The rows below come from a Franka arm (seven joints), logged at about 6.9 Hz.
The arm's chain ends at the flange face. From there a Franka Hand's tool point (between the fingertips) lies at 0.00 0.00 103.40 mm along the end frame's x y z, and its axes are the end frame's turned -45 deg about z.
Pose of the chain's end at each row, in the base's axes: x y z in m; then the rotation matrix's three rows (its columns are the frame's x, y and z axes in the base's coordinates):
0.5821 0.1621 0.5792; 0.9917 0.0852 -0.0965; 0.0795 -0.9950 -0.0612; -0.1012 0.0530 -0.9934
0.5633 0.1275 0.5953; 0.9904 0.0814 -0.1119; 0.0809 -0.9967 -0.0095; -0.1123 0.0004 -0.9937
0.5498 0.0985 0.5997; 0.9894 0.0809 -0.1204; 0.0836 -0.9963 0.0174; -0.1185 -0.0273 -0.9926
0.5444 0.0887 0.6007; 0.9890 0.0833 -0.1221; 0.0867 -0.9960 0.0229; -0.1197 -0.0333 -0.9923
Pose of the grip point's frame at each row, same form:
0.5721 0.1558 0.4765; 0.6410 0.7615 -0.0965; 0.7598 -0.6474 -0.0612; -0.1090 -0.0341 -0.9934
0.5517 0.1265 0.4926; 0.6428 0.7579 -0.1119; 0.7620 -0.6476 -0.0095; -0.0797 -0.0791 -0.9937
0.5374 0.1003 0.4971; 0.6424 0.7568 -0.1204; 0.7636 -0.6454 0.0174; -0.0645 -0.1031 -0.9926
0.5318 0.0911 0.4981; 0.6404 0.7582 -0.1221; 0.7656 -0.6430 0.0229; -0.0611 -0.1082 -0.9923

